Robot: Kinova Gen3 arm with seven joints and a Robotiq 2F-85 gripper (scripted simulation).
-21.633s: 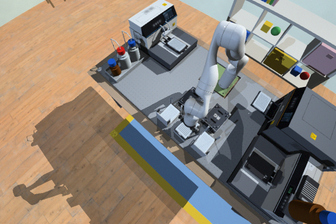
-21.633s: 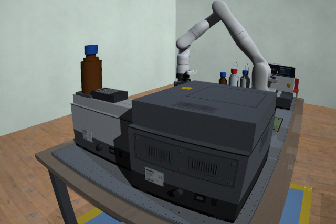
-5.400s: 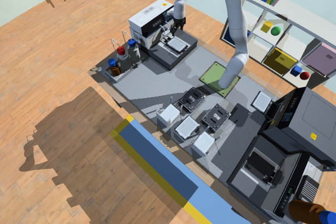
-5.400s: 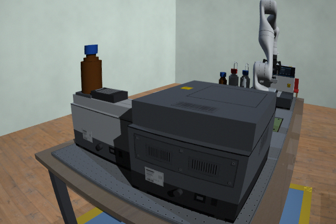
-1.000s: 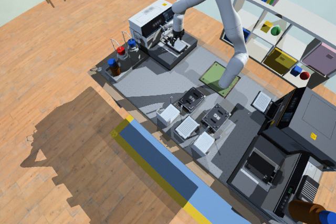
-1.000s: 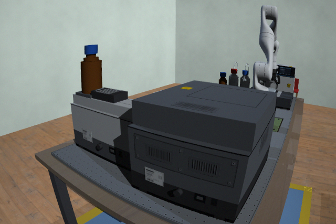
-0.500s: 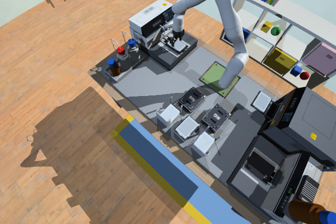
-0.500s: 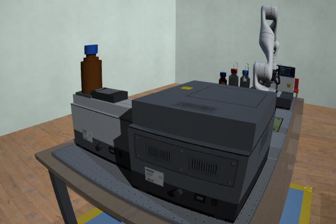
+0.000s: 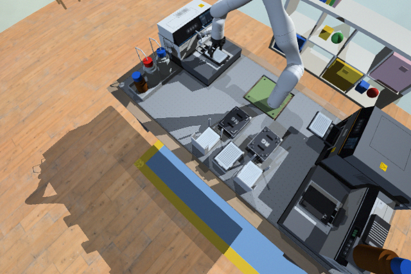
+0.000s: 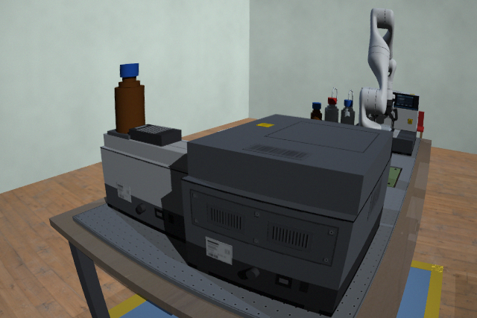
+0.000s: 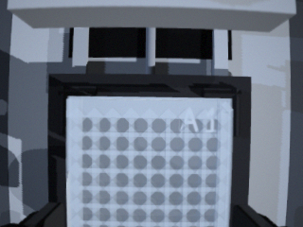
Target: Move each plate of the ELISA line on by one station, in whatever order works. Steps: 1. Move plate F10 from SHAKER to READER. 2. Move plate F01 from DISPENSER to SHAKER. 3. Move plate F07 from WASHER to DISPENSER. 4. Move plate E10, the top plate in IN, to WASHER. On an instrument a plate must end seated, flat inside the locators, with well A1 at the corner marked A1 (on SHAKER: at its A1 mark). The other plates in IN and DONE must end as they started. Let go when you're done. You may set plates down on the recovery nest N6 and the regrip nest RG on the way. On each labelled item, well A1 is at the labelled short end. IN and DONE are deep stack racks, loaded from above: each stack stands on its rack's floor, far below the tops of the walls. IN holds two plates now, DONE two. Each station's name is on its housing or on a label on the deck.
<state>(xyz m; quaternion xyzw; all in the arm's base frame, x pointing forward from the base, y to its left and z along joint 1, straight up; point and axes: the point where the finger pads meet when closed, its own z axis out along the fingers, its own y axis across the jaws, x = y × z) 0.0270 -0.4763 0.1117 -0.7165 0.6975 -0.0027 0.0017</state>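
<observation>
The A1 mark is 5 cm to the right of my hand, 3 cm behind it and 2 cm below it. The rest, counted from my hand: washer 25 cm to the right, 1 cm below, 1 cm ahead; then tall brown bottle 114 cm to the left, 45 cm ahead, 18 cm above.
</observation>
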